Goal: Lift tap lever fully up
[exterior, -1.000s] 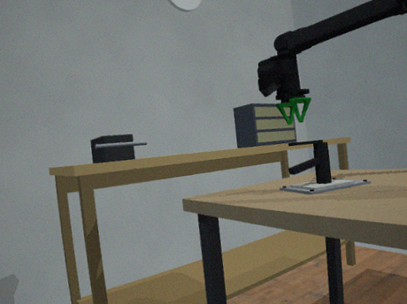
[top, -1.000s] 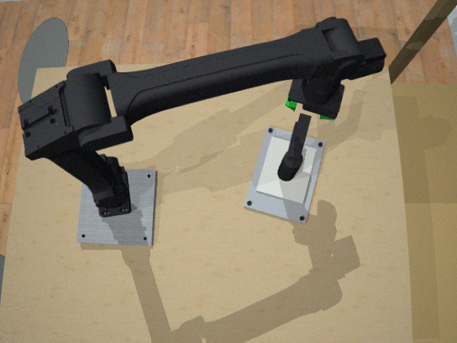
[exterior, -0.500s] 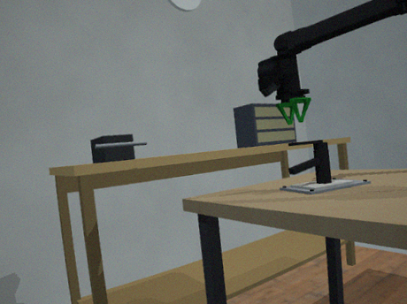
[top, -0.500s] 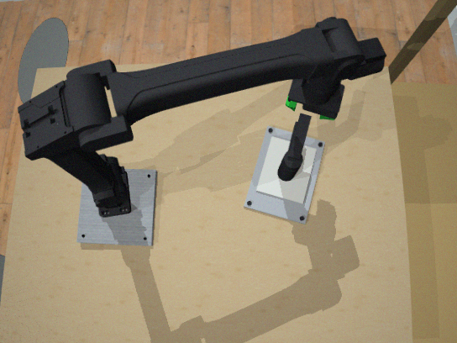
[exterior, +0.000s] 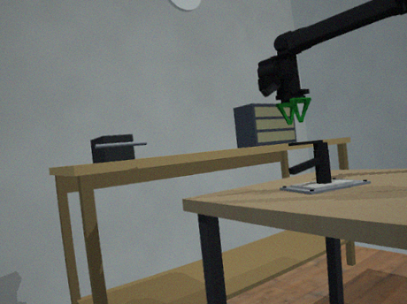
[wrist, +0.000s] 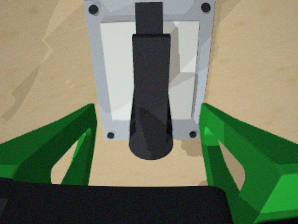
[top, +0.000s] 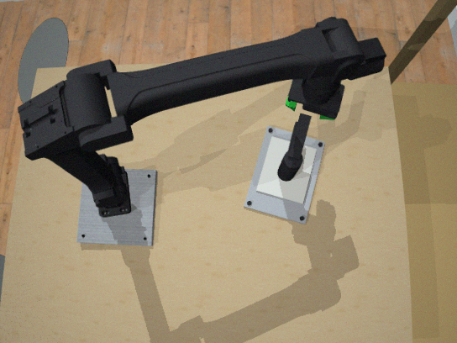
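Now: the lever 7 cm below my hand, 3 cm to the right of it and 1 cm behind it.
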